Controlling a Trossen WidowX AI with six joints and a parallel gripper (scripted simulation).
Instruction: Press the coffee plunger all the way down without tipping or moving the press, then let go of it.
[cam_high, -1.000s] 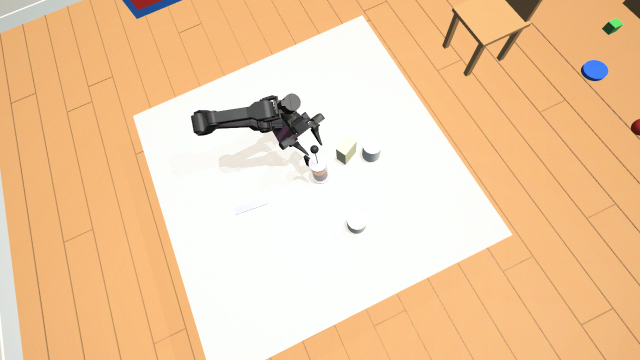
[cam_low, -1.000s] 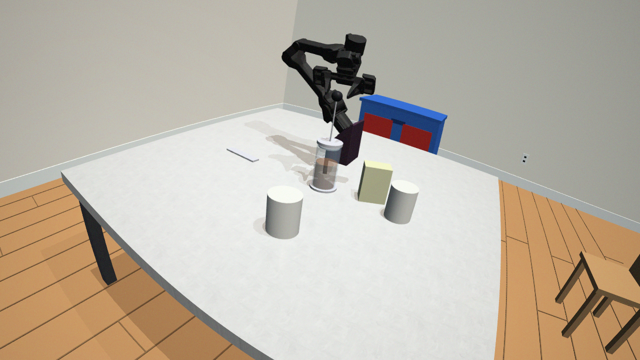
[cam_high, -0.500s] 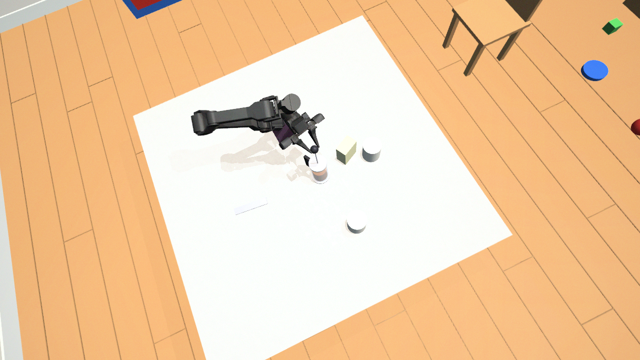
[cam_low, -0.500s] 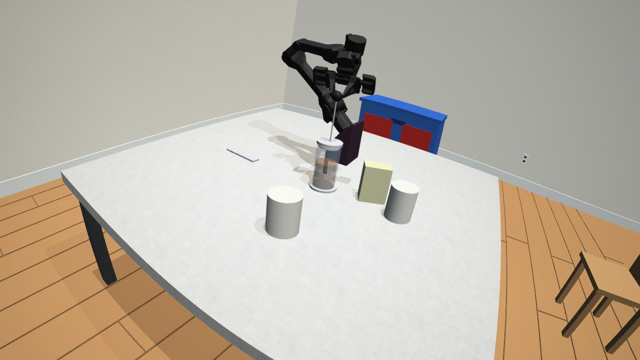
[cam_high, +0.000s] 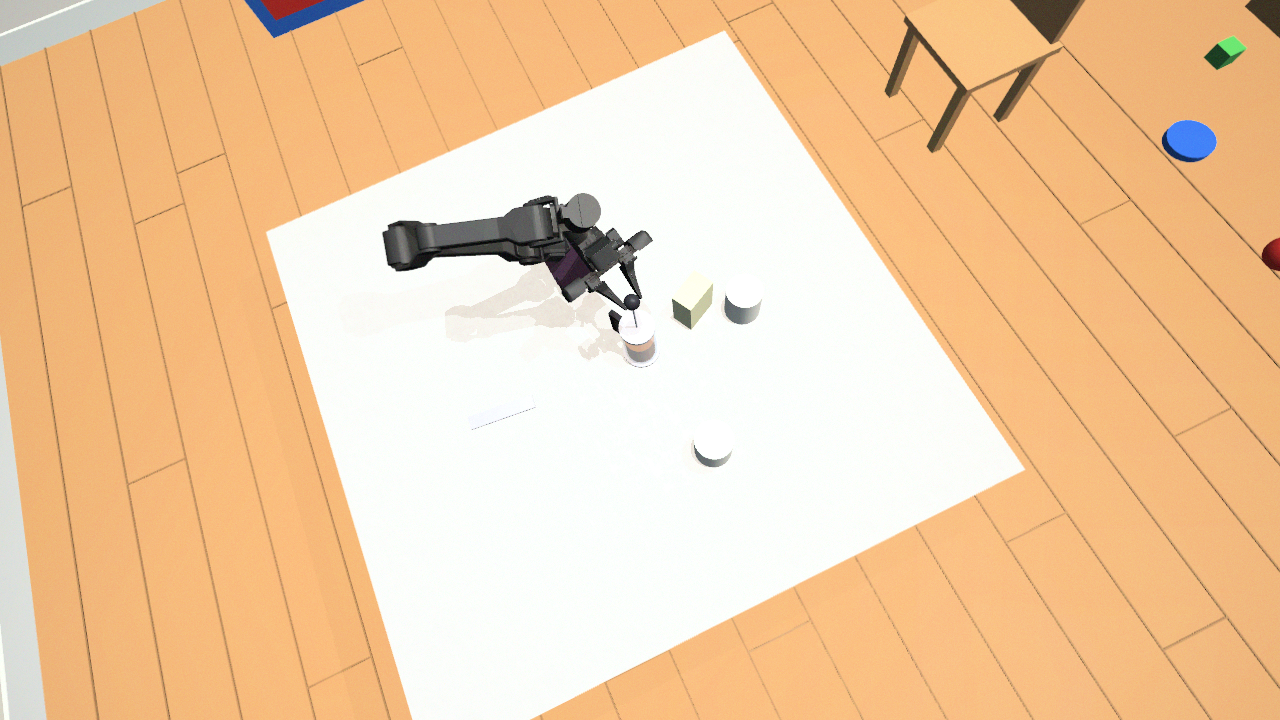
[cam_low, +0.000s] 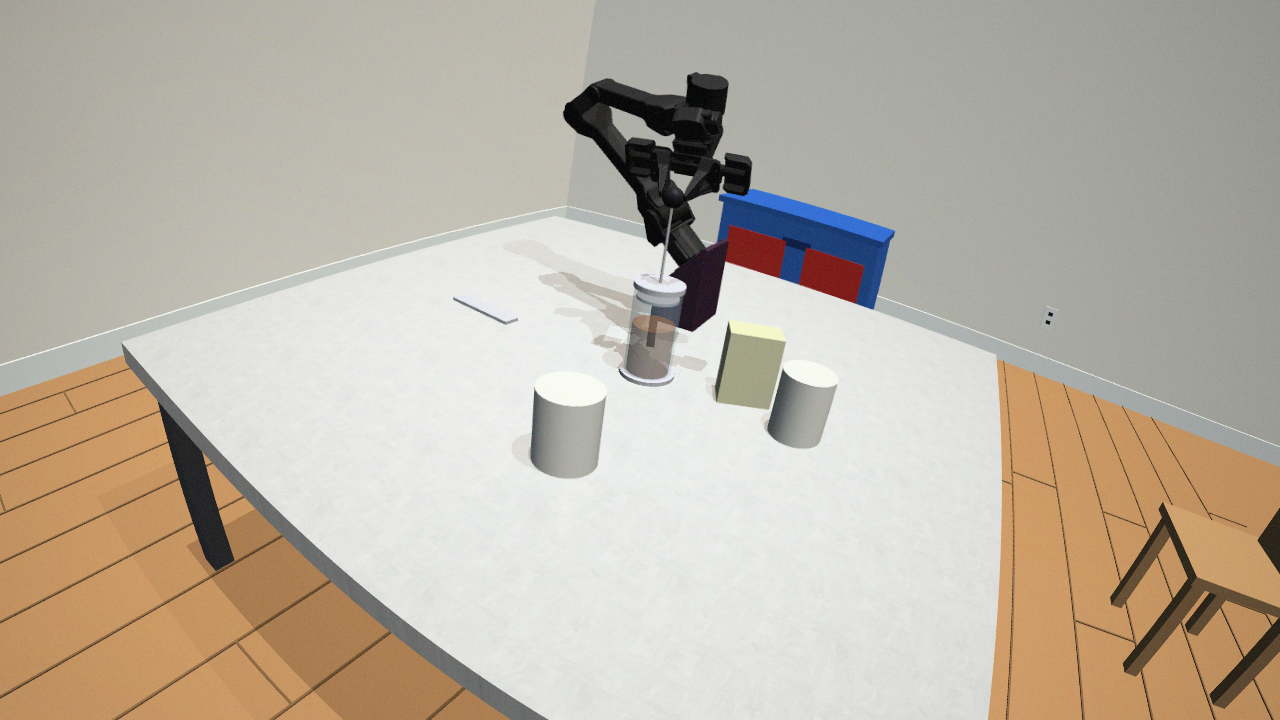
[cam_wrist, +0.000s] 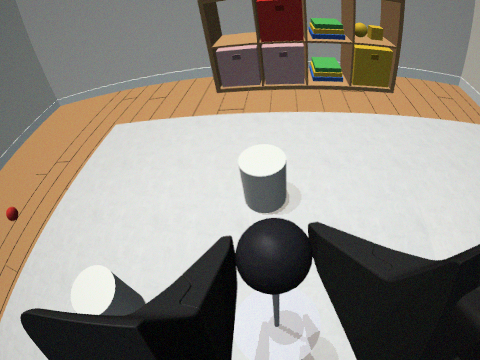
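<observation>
Now: gripper tip 20 mm past the glass coffee press, 10 mm to the left of it and 140 mm above it. The rest, counted from my gripper tip: pale yellow box 50 mm behind, 140 mm to the left, 220 mm below.
</observation>
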